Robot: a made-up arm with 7 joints. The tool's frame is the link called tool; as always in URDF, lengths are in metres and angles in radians. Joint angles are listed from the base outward. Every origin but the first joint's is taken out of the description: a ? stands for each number. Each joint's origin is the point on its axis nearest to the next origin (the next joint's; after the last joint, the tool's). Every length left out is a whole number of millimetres.
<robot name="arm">
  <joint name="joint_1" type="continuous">
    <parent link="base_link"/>
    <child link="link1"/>
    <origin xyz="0.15 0.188 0.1" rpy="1.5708 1.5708 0"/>
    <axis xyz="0 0 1"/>
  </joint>
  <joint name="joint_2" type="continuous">
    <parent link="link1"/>
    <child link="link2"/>
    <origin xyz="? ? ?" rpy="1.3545 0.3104 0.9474"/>
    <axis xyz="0 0 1"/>
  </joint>
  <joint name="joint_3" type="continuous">
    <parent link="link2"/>
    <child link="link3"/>
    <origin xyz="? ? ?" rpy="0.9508 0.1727 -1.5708"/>
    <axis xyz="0 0 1"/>
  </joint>
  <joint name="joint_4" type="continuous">
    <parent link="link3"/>
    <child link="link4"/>
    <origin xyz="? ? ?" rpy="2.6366 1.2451 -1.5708"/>
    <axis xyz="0 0 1"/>
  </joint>
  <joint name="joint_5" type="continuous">
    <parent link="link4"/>
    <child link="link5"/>
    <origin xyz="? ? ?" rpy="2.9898 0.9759 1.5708"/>
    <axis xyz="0 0 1"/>
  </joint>
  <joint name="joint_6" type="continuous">
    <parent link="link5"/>
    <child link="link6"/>
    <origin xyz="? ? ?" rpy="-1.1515 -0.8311 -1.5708"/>
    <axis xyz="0 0 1"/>
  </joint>
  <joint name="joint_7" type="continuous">
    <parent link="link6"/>
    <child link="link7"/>
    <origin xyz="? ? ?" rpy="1.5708 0 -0.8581"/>
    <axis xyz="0 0 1"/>
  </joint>
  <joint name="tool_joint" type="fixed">
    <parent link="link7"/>
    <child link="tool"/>
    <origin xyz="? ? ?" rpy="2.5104 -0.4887 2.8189"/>
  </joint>
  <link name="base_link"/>
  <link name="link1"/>
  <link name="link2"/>
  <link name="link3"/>
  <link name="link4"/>
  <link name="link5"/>
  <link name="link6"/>
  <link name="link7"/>
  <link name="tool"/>
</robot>
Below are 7 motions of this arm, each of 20 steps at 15 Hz.
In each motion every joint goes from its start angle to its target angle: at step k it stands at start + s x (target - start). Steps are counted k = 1, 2, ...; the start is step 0. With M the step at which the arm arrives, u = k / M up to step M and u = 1 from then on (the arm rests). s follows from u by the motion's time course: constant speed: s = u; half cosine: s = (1 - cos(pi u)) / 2; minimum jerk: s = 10 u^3 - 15 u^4 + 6 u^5.
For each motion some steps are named. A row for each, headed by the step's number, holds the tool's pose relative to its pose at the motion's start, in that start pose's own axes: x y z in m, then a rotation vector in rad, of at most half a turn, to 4 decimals.
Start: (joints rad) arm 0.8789 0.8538 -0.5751 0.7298 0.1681 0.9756 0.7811
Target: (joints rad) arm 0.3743 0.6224 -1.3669 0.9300 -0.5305 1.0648 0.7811
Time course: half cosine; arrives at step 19
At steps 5, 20:
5: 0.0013 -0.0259 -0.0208 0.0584 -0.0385 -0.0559
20: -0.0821 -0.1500 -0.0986 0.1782 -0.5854 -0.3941

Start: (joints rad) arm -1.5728 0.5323 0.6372 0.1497 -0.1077 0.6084 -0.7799
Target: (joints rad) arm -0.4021 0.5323 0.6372 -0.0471 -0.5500 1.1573 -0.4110
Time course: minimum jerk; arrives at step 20
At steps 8, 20:
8: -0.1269 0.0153 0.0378 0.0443 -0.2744 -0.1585
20: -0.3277 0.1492 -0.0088 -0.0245 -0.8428 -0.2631

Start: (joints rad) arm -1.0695 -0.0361 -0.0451 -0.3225 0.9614 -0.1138 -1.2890
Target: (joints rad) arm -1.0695 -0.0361 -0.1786 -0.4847 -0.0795 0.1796 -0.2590
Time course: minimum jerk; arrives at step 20
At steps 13, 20:
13: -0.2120 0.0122 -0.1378 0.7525 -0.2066 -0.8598
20: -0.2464 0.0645 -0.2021 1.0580 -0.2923 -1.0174

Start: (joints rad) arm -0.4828 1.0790 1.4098 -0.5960 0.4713 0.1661 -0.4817
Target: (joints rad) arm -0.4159 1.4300 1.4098 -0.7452 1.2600 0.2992 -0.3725
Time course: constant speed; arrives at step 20
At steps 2, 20:
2: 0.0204 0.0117 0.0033 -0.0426 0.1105 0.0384
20: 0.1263 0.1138 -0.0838 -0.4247 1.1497 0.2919

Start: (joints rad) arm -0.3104 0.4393 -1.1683 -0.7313 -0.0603 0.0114 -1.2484
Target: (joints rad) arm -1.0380 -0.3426 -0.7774 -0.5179 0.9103 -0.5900 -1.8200
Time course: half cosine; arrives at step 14
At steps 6, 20:
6: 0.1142 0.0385 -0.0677 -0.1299 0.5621 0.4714
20: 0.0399 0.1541 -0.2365 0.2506 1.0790 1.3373

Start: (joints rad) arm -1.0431 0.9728 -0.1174 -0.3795 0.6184 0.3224 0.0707
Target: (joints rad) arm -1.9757 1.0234 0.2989 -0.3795 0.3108 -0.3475 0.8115
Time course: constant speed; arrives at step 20
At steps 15, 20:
15: 0.0129 0.1819 0.2494 -0.3796 -0.3354 -0.3830
20: 0.0264 0.2883 0.2831 -0.4002 -0.4771 -0.3622

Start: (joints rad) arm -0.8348 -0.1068 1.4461 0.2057 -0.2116 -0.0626 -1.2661
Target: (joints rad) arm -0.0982 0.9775 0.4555 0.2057 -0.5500 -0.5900 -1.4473
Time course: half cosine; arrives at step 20
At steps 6, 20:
6: -0.0015 -0.0187 0.0699 -0.3407 0.0659 -0.0031
20: -0.0565 0.1216 0.3898 -1.8769 0.3282 -0.3084

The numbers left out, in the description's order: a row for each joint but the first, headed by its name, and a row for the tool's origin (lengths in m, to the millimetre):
joint_2: -0.02 0.014 0
joint_3: -0.018 0.009 0
joint_4: -0.272 -0.002 0
joint_5: -0.009 -0.032 0
joint_6: 0.089 -0.234 0
joint_7: -0.06 -0.038 0
tool: -0.17 0.03 0

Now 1 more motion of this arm.
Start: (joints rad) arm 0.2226 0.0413 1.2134 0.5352 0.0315 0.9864 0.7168
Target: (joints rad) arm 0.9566 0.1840 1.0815 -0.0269 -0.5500 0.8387 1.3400
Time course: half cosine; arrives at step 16
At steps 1, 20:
1: -0.0012 -0.0015 0.0006 0.0032 -0.0042 0.0002
20: -0.0995 -0.1480 0.0008 0.4077 -0.2878 0.1159

